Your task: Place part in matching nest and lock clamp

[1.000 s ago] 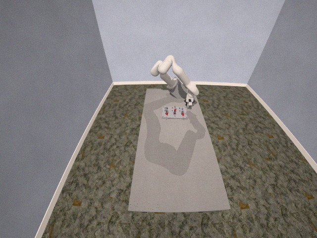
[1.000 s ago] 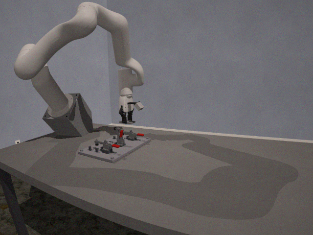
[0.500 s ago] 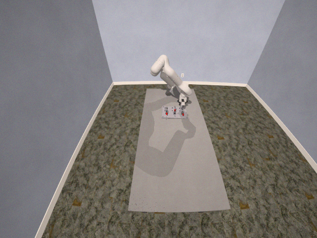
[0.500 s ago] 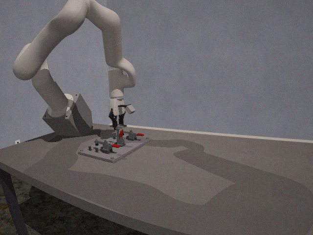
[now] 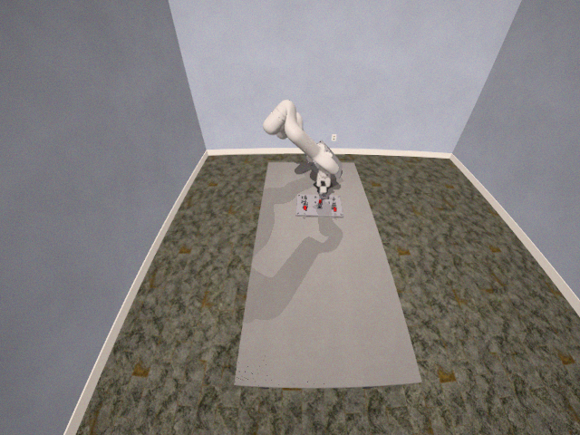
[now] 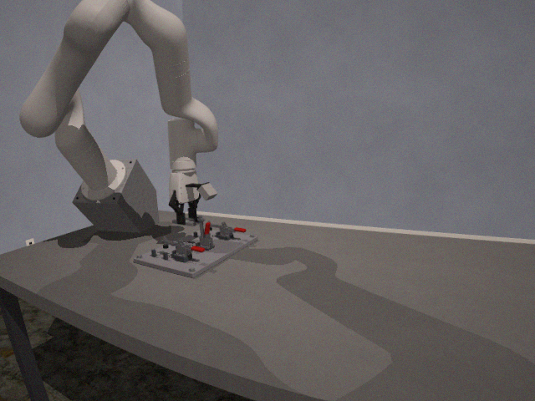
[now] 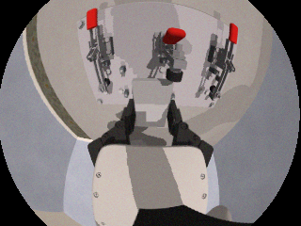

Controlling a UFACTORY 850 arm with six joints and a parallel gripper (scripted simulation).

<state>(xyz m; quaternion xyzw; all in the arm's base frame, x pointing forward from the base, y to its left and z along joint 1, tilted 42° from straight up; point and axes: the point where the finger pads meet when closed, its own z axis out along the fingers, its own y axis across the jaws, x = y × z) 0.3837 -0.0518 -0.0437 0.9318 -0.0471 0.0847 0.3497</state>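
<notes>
Right now my hand is 100 mm above the fixture plate, 60 mm short of it and 30 mm to the left of it. The rest, counted from my hand: part (20 mm below).
</notes>
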